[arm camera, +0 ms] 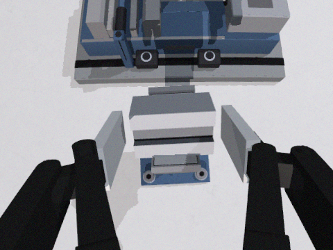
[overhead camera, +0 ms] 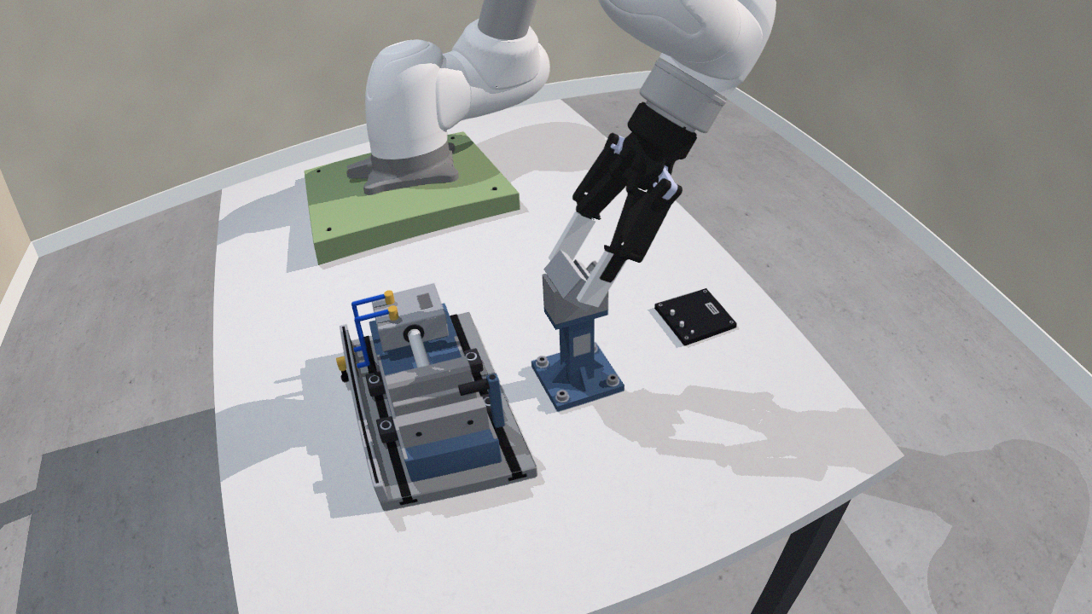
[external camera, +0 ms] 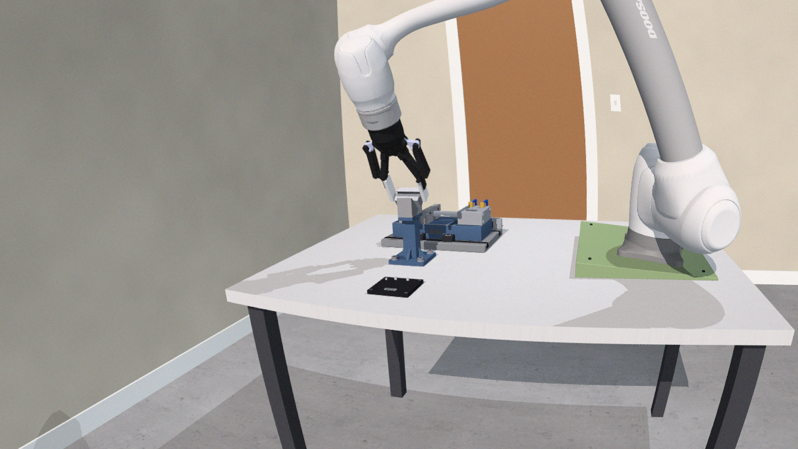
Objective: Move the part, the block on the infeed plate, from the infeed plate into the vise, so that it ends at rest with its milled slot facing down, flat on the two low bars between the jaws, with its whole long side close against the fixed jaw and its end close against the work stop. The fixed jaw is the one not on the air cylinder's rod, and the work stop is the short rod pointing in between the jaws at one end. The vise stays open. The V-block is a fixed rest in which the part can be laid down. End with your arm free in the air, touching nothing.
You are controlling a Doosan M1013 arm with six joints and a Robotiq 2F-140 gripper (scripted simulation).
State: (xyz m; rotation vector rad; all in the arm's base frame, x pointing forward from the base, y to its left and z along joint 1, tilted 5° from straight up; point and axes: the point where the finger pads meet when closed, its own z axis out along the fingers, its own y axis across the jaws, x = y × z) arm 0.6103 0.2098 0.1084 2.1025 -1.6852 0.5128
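The part lies 20 mm below my hand and 10 mm to the right of it. From my hand the other things lie so: blue work stop post 120 mm to the right, 120 mm below, 80 mm ahead; then blue v-block stand 120 mm below, 10 mm to the right; then work stop 140 mm to the right, 90 mm below, 80 mm ahead.
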